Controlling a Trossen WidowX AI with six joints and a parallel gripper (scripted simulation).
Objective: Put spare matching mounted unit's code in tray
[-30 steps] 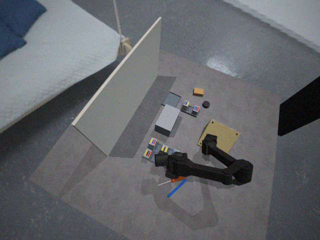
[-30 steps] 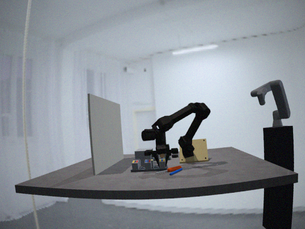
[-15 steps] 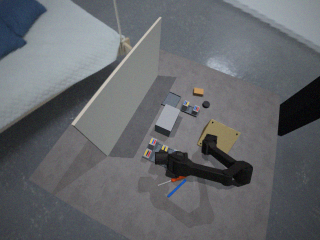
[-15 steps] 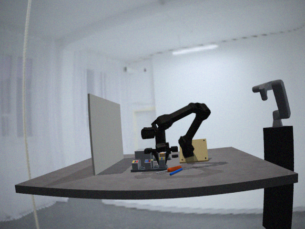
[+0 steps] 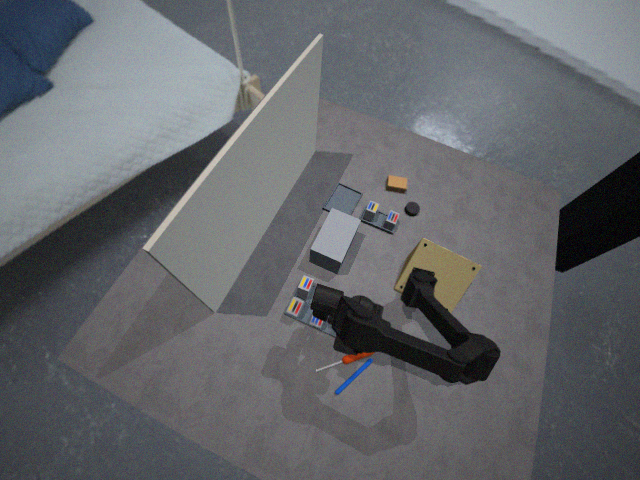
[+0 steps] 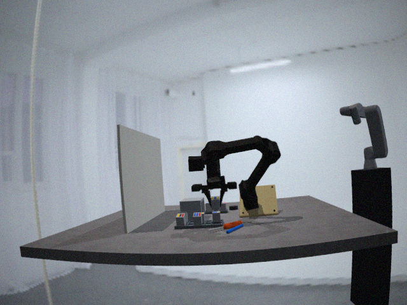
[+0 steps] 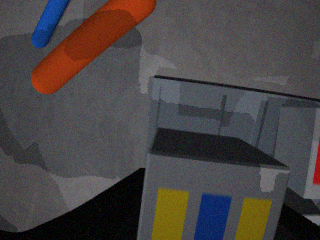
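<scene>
My gripper tip is now 130 mm short of the flat dark grey tray, 430 mm to the left of it and 80 mm above it. Also, from my gripper tip: tall grey panel 340 mm ahead, 270 mm to the right, 140 mm above; then mounted unit 110 mm ahead, 240 mm to the right, 30 mm below; then blue pen 70 mm behind, 110 mm to the left, 80 mm below.
</scene>
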